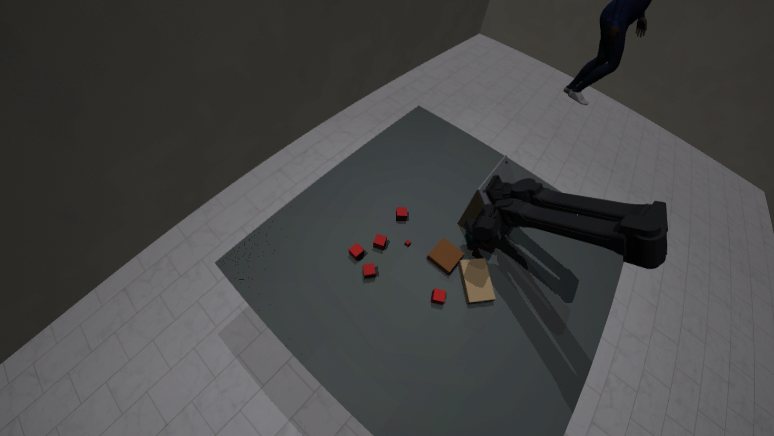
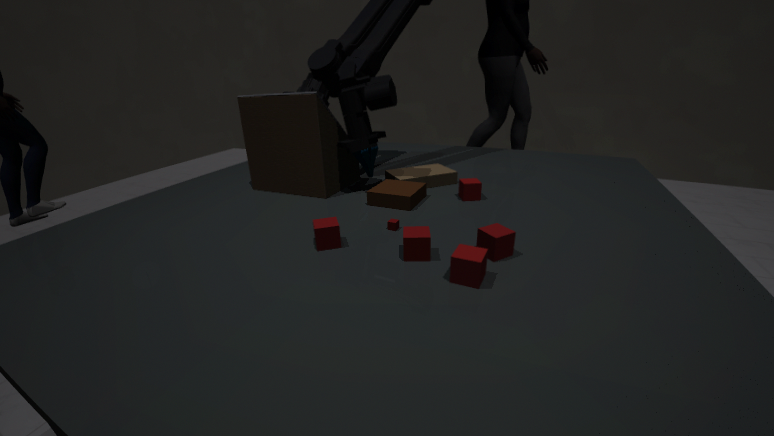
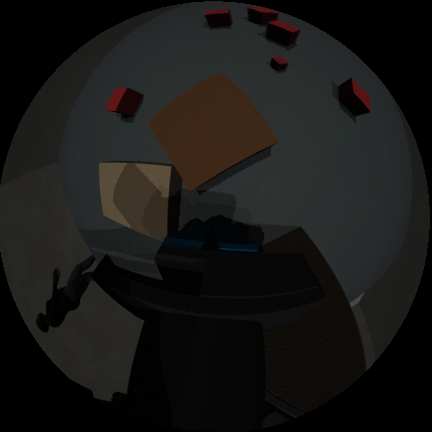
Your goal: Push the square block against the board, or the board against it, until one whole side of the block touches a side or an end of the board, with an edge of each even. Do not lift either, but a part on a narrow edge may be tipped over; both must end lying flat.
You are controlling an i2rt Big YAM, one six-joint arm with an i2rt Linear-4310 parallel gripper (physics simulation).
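Frame: origin at the arm's base, x ahead, y left, z up, level; millimetres.
Where they show: gripper, between the fingertips: [image 1: 468, 245] [image 2: 370, 177] [image 3: 214, 221]; arm's base, origin of its link: [image 1: 495, 194] [image 2: 305, 114].
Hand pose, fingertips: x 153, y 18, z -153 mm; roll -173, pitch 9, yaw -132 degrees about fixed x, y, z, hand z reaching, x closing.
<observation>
Things, the pixels of their centre, and the offset from my fingertips.
- square block, middle of its body: [image 3: 208, 127] [image 2: 397, 193] [image 1: 445, 255] 85 mm ahead, 54 mm right, 18 mm down
- board, middle of its body: [image 3: 130, 194] [image 2: 420, 176] [image 1: 476, 280] 102 mm ahead, 91 mm left, 18 mm down
- tiny red cube, middle of its body: [image 3: 278, 62] [image 2: 393, 224] [image 1: 407, 242] 124 mm ahead, 201 mm right, 26 mm down
The square block [image 1: 445, 255] [image 2: 397, 193] [image 3: 212, 131], orange-brown, lies flat. The board [image 1: 478, 287] [image 2: 433, 173] [image 3: 110, 187], pale tan and rectangular, lies flat beside it, turned at an angle to it. A corner of the board is at or very near one side of the block; whether they touch I cannot tell. No whole side of one lies along the other. My gripper [image 1: 476, 252] [image 2: 370, 174] [image 3: 214, 221] is shut and empty, blue fingertips low over the table, on the arm's side of the block, between the board and the tall brown wedge.
The tall wedge [image 1: 470, 209] [image 2: 287, 143] [image 3: 315, 350] stands close to the gripper. A red cube [image 1: 438, 296] [image 2: 469, 189] [image 3: 125, 101] lies near the board. A tiny red cube [image 1: 407, 243] [image 2: 393, 224] [image 3: 279, 63] and several larger red cubes lie beyond the block.
</observation>
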